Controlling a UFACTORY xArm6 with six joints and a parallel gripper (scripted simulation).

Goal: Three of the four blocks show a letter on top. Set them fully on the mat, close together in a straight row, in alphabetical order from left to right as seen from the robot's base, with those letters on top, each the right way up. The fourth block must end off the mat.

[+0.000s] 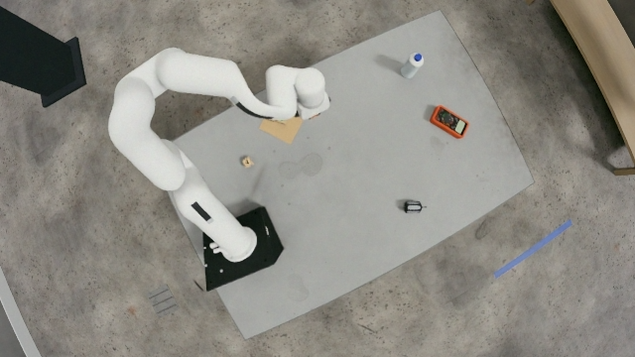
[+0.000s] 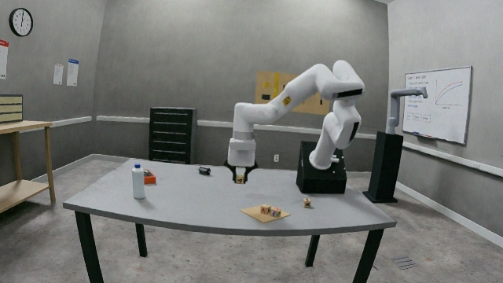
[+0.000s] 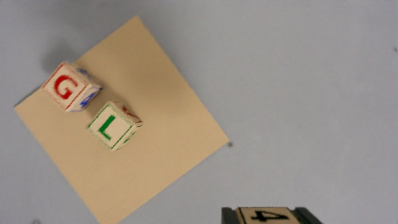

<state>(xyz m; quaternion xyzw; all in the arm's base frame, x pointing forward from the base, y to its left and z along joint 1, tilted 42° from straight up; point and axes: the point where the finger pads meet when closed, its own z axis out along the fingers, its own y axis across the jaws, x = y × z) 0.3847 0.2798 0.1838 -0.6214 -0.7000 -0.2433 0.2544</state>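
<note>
Right now the tan mat is 120 mm below my hand, 110 mm behind it and 40 mm to the left of it. The rest, counted from my hand: white bottle 430 mm ahead, 60 mm to the left, 60 mm below; then orange multimeter 500 mm ahead, 200 mm to the right, 110 mm below; then small black object 450 mm to the right, 240 mm ahead, 110 mm below.
</note>
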